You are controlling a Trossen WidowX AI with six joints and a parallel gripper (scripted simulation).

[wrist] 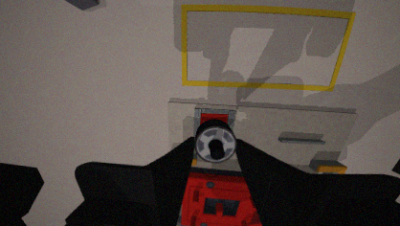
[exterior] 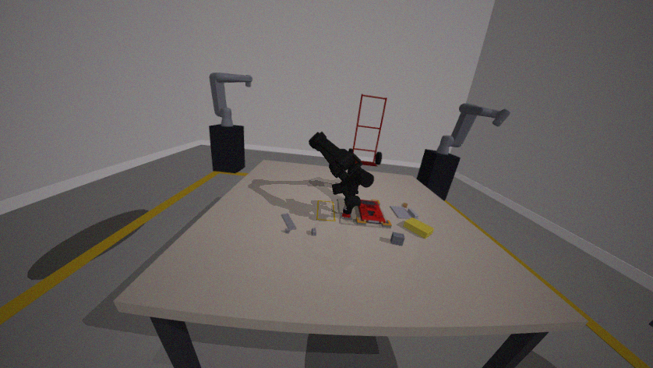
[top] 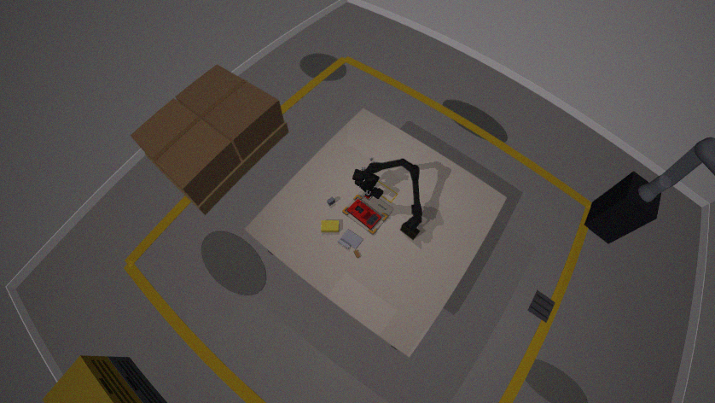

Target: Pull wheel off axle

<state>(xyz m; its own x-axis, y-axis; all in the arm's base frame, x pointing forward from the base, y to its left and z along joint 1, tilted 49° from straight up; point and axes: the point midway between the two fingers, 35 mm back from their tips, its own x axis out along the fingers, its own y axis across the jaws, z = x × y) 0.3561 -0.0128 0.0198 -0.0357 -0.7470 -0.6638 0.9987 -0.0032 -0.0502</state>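
Now: gripper tip right at the wheel. Also, from my gripper tip: small grey cube 150 mm ahead, 140 mm to the right, 30 mm below; then grey plate 300 mm to the left, 110 mm behind, 40 mm below; then grey bar 250 mm to the right, 90 mm ahead, 40 mm below.
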